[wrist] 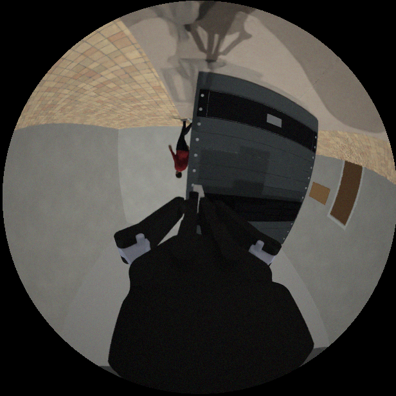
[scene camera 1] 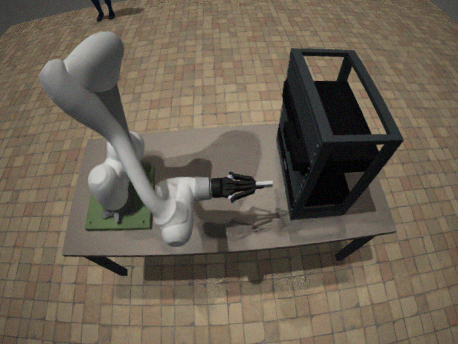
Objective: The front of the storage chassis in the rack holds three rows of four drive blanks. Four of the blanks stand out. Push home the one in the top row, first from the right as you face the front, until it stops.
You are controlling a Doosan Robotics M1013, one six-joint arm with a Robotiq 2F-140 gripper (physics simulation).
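Seen in the pictures: gripper, fingertip midpoint: [scene camera 1: 272, 183]; arm's base, link origin: [scene camera 1: 118, 201].
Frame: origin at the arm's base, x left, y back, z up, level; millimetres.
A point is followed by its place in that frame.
The dark grey storage chassis [wrist: 227, 137] sits in the black rack [scene camera 1: 327, 120] {y -898, x -200, z 599 mm} [wrist: 255, 87]. In the wrist view it appears upside down, with faint seams across its front. The separate blanks, and which ones stand out, are hard to tell. My gripper [scene camera 1: 256, 185] [wrist: 196, 191] is shut, with a pale bar-like tip [scene camera 1: 264, 184] [wrist: 198, 189] at its fingertips. In the scene view the tip points at the rack front, with a gap between them. In the wrist view it overlaps the chassis front near the image-left edge, covering part of it.
The rack stands at the right end of the table [scene camera 1: 175, 245] {y -274, x -293, z -29 mm}; its front post with screws [wrist: 195, 155] is close beside the tip in the wrist view. A black panel with a pale label [wrist: 274, 120] is in the rack. The arm stands on a green base plate [scene camera 1: 130, 222] {y -63, x -131, z -2 mm}.
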